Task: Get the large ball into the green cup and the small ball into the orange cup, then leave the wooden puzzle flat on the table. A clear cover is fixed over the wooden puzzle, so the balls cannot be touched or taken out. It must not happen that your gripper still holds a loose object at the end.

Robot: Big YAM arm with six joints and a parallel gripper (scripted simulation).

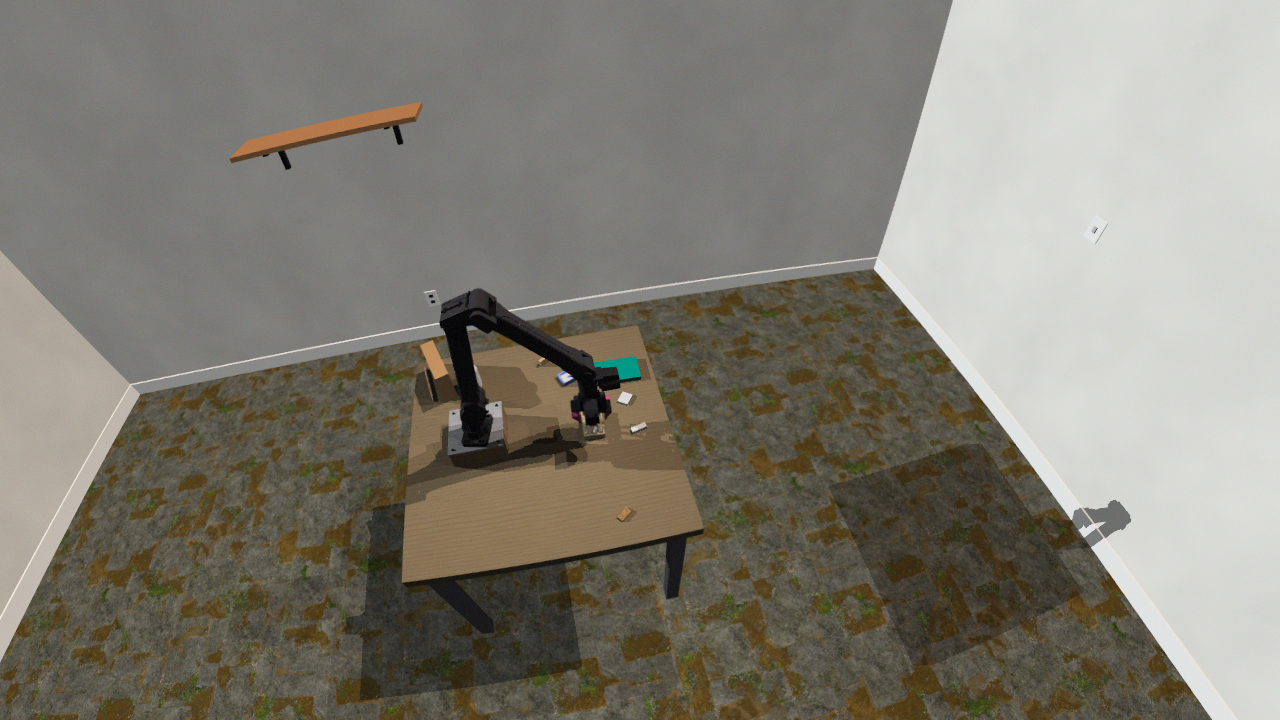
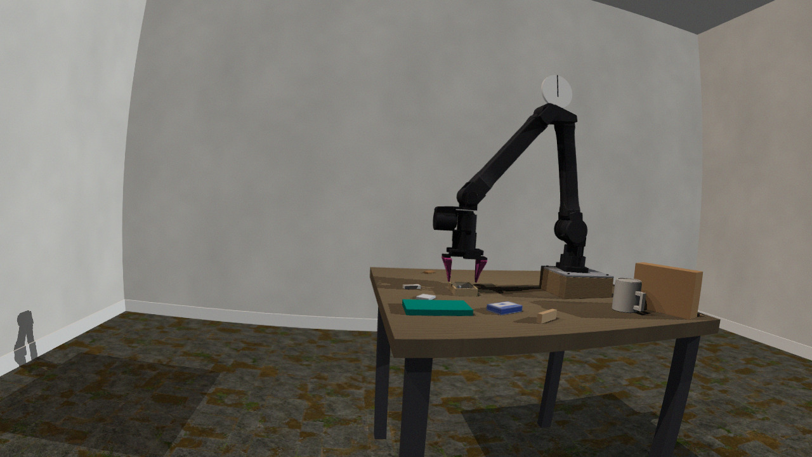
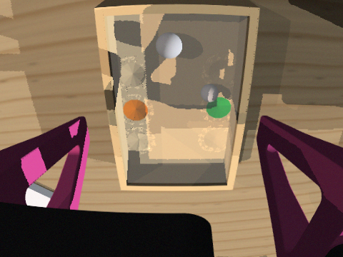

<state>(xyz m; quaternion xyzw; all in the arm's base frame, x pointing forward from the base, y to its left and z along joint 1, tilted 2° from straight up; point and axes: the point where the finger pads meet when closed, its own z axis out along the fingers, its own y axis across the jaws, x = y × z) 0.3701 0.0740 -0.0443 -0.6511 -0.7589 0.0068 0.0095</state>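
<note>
My gripper is now 30 mm above the wooden puzzle. The rest, counted from my hand: white mug 470 mm behind, 190 mm to the left, 10 mm above; then wooden block 310 mm to the left, 190 mm behind, 30 mm below; then teal flat block 240 mm to the left, 80 mm ahead, 30 mm below.
</note>
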